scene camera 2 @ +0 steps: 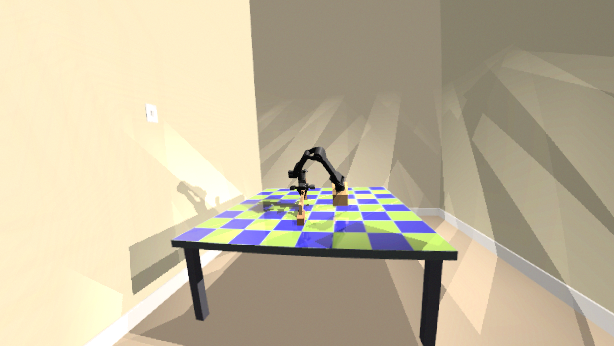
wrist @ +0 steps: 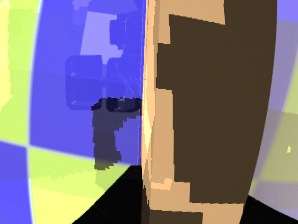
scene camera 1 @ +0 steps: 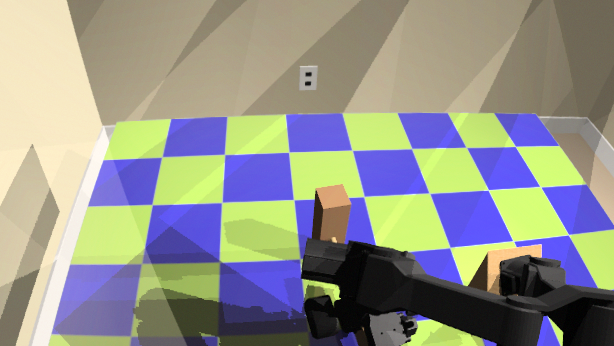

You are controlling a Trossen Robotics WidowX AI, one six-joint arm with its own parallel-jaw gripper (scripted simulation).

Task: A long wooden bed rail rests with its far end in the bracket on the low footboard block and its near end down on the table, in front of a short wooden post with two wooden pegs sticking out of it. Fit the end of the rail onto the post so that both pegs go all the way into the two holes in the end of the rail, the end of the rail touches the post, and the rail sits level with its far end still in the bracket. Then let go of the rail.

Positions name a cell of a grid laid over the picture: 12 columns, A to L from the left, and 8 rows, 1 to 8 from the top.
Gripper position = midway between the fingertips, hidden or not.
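A long wooden rail (wrist: I3) is here, and my gripper (scene camera 1: H8) holds the long wooden rail. I can see my gripper (wrist: G7) in the wrist view too.
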